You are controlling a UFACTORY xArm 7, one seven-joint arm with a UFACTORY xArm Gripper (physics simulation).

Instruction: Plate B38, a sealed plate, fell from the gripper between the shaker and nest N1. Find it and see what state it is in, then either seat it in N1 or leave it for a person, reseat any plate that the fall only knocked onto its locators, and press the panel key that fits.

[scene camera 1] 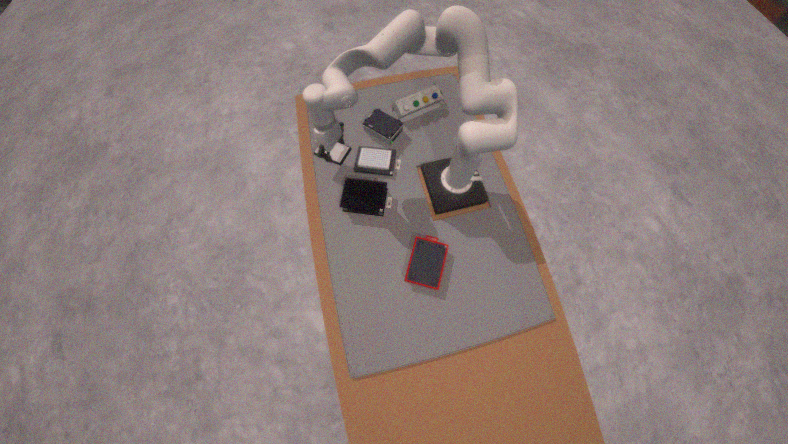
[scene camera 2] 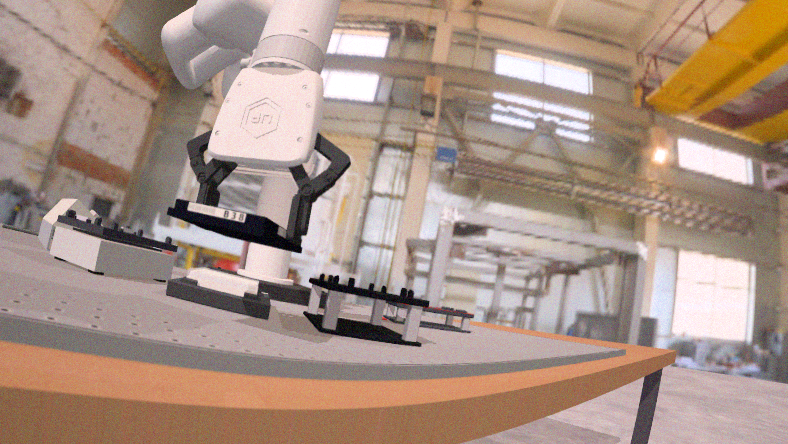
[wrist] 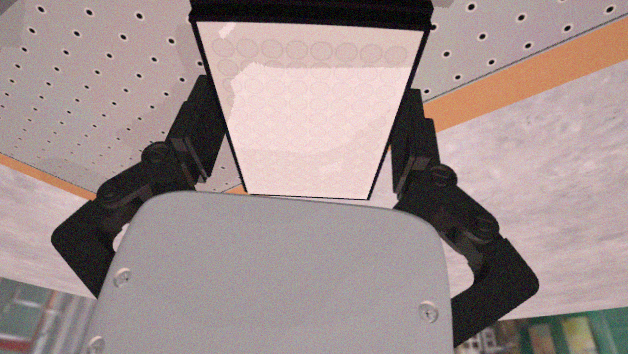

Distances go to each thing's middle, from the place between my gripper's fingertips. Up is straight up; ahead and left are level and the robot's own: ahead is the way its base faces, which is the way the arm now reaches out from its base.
Labels:
The plate B38 [scene camera 2: 257, 229] lies 10 mm to the right of my hand and 10 mm ahead of it.

